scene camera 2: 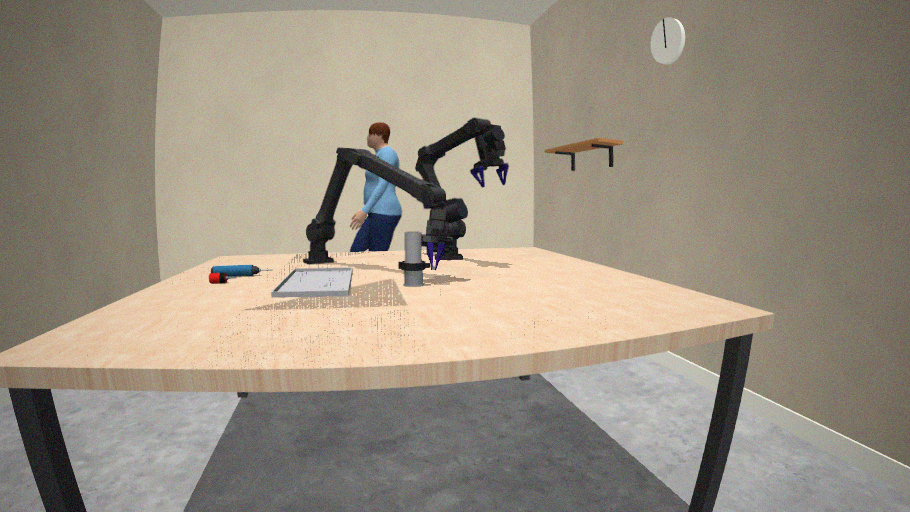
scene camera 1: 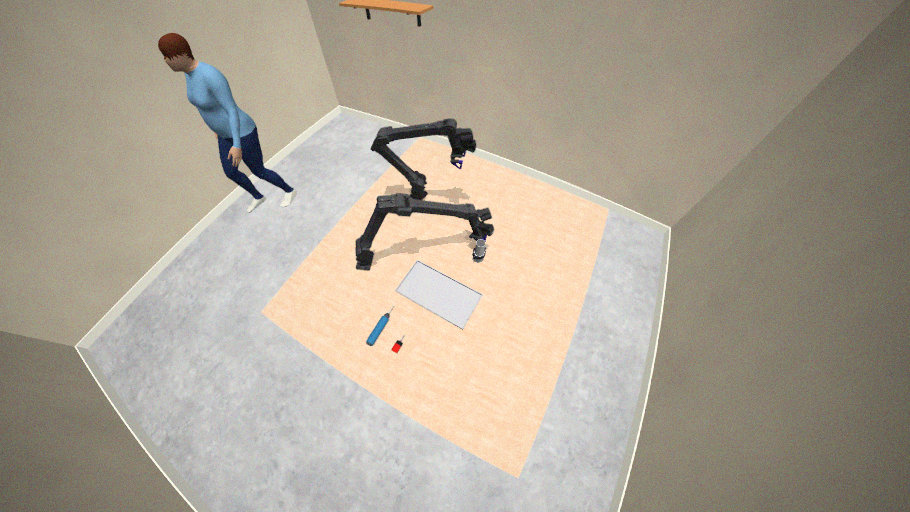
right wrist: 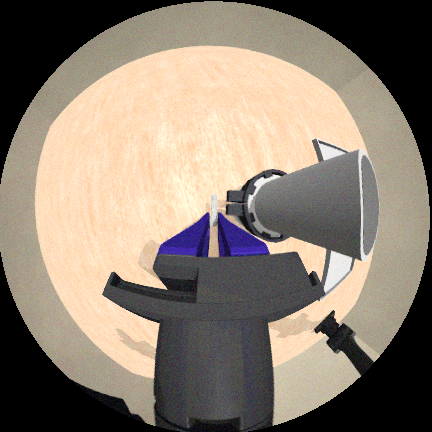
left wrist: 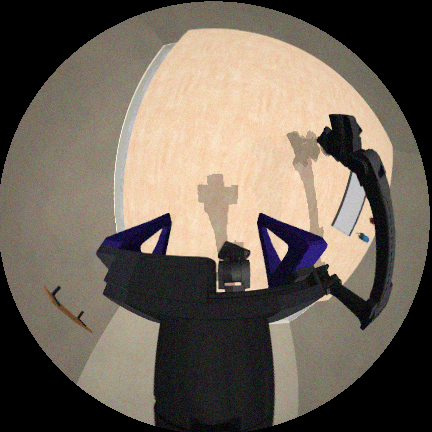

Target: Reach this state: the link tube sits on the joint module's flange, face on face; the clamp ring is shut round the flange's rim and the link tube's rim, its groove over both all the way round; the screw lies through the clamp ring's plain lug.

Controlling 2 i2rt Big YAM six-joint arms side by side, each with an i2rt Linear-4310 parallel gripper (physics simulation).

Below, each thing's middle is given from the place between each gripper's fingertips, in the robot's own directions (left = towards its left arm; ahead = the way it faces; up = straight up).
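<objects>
Shallow grey tray (scene camera 1: 442, 295), 220 mm ahead of my left hand, 650 mm to the right of it, 310 mm below it. Black clamp ring (right wrist: 241, 210), from my left hand 310 mm ahead, 350 mm to the right, 250 mm below. Grey link tube (right wrist: 334, 203), 310 mm ahead of my left hand, 350 mm to the right, 200 mm below. Going by their middles, shallow grey tray farthest from my left hand of the things named here.
Grey link tube, from my right hand 60 mm to the right, 60 mm above. Shallow grey tray, 360 mm to the right of my right hand, 90 mm behind, 40 mm below. Black clamp ring, 60 mm to the right of my right hand, 10 mm above. By its middle, shallow grey tray nearer to my right hand than to my left hand.
</objects>
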